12 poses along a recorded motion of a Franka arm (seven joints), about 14 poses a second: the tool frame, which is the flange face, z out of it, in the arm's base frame.
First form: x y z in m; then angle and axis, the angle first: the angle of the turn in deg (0 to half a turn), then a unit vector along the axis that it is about.
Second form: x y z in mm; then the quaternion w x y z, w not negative. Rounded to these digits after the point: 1 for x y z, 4 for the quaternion.
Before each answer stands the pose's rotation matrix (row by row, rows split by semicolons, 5 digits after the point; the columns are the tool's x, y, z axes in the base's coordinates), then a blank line. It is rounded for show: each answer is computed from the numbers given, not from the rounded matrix.
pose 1, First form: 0.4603 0.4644 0.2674 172.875 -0.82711 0.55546 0.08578
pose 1, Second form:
0.37065 -0.92594 -0.07245; -0.90466 -0.37759 0.19752; -0.21025 -0.00766 -0.97762

460.3 464.4 267.4 0.0621 -0.8255 0.5544 0.0856
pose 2, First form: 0.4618 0.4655 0.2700 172.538 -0.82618 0.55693 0.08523
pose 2, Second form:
0.36782 -0.92741 -0.06791; -0.90528 -0.37382 0.20183; -0.21256 -0.01276 -0.97706

461.8 465.5 270.0 0.0651 -0.8244 0.5557 0.0850
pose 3, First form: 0.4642 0.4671 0.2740 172.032 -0.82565 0.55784 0.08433
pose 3, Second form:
0.36648 -0.92841 -0.06125; -0.90503 -0.37098 0.20808; -0.21591 -0.02082 -0.97619

464.2 467.1 274.0 0.0695 -0.8237 0.5565 0.0841
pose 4, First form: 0.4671 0.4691 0.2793 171.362 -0.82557 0.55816 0.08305
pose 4, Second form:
0.36674 -0.92884 -0.05252; -0.90389 -0.36911 0.21618; -0.22018 -0.03181 -0.97494

467.1 469.1 279.3 0.0753 -0.8232 0.5566 0.0828
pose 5, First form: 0.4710 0.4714 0.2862 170.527 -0.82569 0.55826 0.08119
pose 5, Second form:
0.36785 -0.92897 -0.04128; -0.90224 -0.36731 0.22592; -0.22504 -0.04586 -0.97327

471.0 471.4 286.2 0.0826 -0.8229 0.5564 0.0809
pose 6, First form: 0.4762 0.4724 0.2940 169.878 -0.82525 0.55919 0.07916
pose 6, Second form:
0.36704 -0.92968 -0.03136; -0.90185 -0.36391 0.23288; -0.22791 -0.05719 -0.97200

476.2 472.4 294.0 0.0882 -0.8220 0.5570 0.0789
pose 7, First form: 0.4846 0.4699 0.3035 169.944 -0.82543 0.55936 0.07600
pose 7, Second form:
0.36757 -0.92961 -0.02683; -0.90307 -0.36367 0.22850; -0.22217 -0.05976 -0.97317

484.6 469.9 303.5 0.0876 -0.8223 0.5572 0.0757
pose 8, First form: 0.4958 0.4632 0.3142 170.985 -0.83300 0.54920 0.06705
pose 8, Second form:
0.39155 -0.91982 -0.02496; -0.89880 -0.38814 0.20372; -0.19707 -0.05733 -0.97871

495.8 463.2 314.2 0.0786 -0.8304 0.5475 0.0668
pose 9, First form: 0.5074 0.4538 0.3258 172.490 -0.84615 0.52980 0.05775
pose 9, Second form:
0.43439 -0.90029 -0.02807; -0.88519 -0.43245 0.17152; -0.16656 -0.04966 -0.98478

507.4 453.8 325.8 0.0655 -0.8443 0.5287 0.0576
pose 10, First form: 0.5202 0.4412 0.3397 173.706 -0.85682 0.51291 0.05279
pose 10, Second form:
0.46988 -0.88208 -0.03396; -0.87050 -0.46941 0.14792; -0.14642 -0.03994 -0.98842

520.2 441.2 339.7 0.0549 -0.8555 0.5121 0.0527
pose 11, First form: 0.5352 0.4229 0.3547 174.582 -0.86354 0.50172 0.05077
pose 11, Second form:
0.49254 -0.86937 -0.04011; -0.85978 -0.49321 0.13237; -0.13486 -0.03071 -0.99039

535.2 422.9 354.7 0.0473 -0.8626 0.5012 0.0507
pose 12, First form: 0.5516 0.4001 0.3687 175.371 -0.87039 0.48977 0.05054
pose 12, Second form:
0.51594 -0.85526 -0.04831; -0.84711 -0.51777 0.11967; -0.12736 -0.02082 -0.99164

551.6 400.1 368.7 0.0404 -0.8697 0.4894 0.0505
